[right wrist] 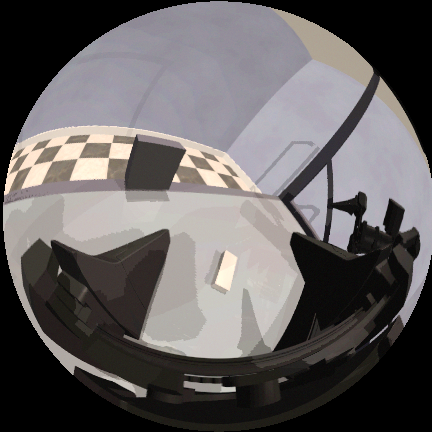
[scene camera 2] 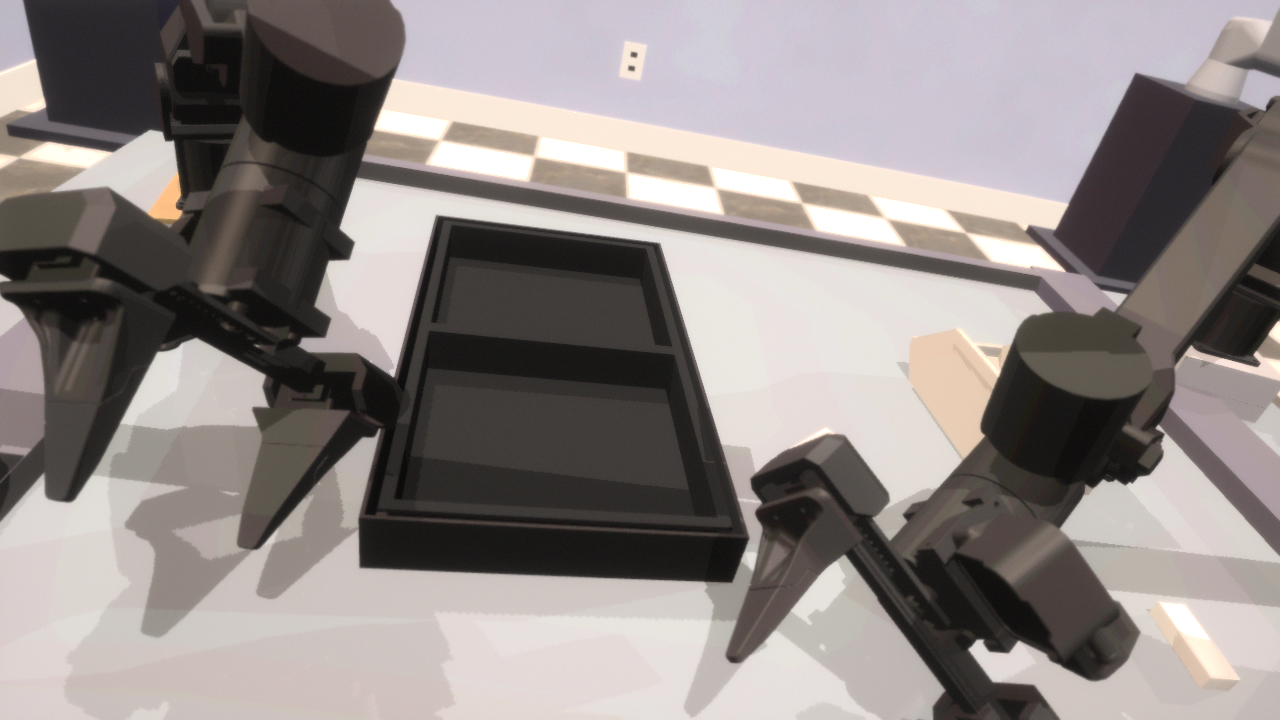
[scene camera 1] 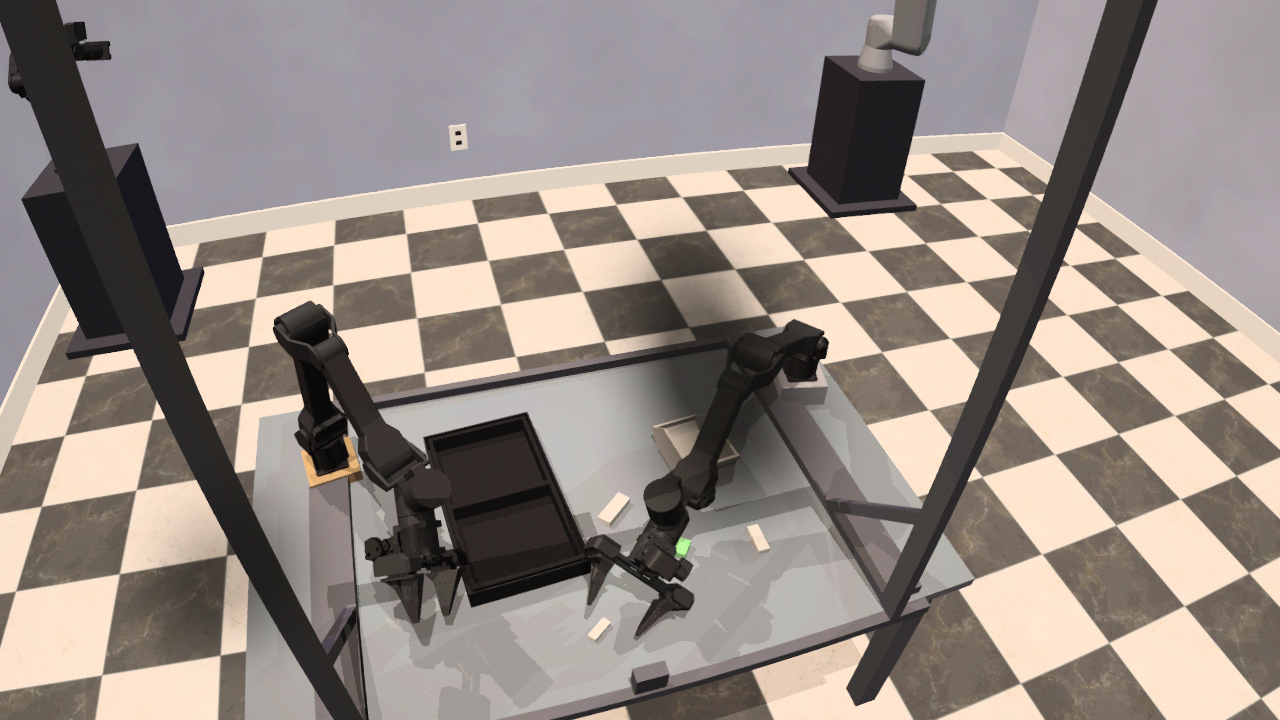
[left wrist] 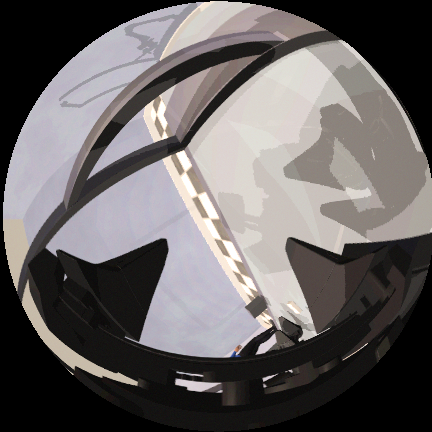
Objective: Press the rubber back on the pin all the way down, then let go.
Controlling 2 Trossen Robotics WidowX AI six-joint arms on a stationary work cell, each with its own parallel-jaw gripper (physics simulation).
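Seen in the pictures: left gripper, fingertip midpoint: (right wrist: 325, 221) (scene camera 2: 165, 528) (scene camera 1: 431, 619) (left wrist: 228, 244); right gripper, fingertip midpoint: (right wrist: 233, 237) (scene camera 1: 612, 620) (left wrist: 278, 322); left arm's base, origin of the base link: (scene camera 1: 330, 460); right arm's base, origin of the base link: (scene camera 2: 1213, 343) (scene camera 1: 799, 371).
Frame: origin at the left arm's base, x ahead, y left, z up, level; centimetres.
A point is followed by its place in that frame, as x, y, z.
Observation:
The pin and its rubber back do not show in any view; the left arm covers part of the table left of the tray, so they may be hidden there. My left gripper (scene camera 1: 431, 616) {7.3, -45.2, 6.0} (scene camera 2: 155, 521) {7.3, -45.2, 6.0} (left wrist: 228, 244) {7.3, -45.2, 6.0} is open and empty, fingers pointing down above the table, left of the black tray's front end. My right gripper (scene camera 1: 614, 619) {32.7, -54.9, 2.2} (right wrist: 233, 237) {32.7, -54.9, 2.2} is open and empty above the table, right of the tray's front corner. In the right wrist view a small cream block (right wrist: 226, 271) {31.4, -53.1, -1.6} lies on the table below and between its fingers, not held.
The black two-compartment tray (scene camera 1: 528, 583) {24.2, -41.3, -0.2} (scene camera 2: 546, 548) {24.0, -41.3, -0.2} lies between the grippers. A beige open box (scene camera 2: 948, 385) {58.9, -26.3, 0.7} stands behind the right arm. A green block (scene camera 1: 682, 547) {50.7, -45.7, -1.0} is partly hidden by the right gripper. Cream blocks (scene camera 1: 614, 508) {44.3, -32.7, -1.1} (scene camera 1: 758, 538) {63.7, -50.1, -1.4} lie nearby. A dark block (scene camera 1: 649, 677) {32.7, -66.5, 3.1} sits at the front edge.

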